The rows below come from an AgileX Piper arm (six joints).
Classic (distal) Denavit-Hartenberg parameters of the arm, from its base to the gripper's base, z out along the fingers. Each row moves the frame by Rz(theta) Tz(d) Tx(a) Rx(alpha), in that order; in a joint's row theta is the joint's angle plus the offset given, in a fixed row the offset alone. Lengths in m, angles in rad.
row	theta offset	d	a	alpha
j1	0	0.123	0	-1.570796
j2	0.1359	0	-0.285	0
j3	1.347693	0	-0.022	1.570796
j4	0	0.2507	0	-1.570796
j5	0	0	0	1.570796
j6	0	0.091	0	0
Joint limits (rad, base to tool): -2.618..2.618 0..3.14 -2.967..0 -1.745..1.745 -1.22..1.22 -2.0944..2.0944
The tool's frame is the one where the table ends.
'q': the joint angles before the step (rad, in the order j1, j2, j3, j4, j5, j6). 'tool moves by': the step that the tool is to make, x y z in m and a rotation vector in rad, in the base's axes. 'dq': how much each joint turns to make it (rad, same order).
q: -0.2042 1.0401 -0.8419 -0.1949 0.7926 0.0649
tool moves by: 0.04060 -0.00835 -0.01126 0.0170 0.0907 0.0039
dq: -0.0001 0.1826 -0.0953 0.0022 0.0042 -0.0064
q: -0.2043 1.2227 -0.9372 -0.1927 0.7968 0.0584
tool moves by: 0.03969 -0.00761 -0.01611 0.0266 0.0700 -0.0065
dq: 0.0000 0.1734 -0.0984 0.0094 -0.0004 0.0051
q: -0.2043 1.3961 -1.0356 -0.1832 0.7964 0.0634
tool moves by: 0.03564 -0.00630 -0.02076 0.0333 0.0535 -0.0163
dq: 0.0000 0.1572 -0.0909 0.0157 -0.0054 0.0141
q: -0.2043 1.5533 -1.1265 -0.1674 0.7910 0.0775
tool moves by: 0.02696 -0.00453 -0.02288 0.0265 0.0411 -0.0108
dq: -0.0001 0.1263 -0.0663 0.0144 -0.0136 0.0084
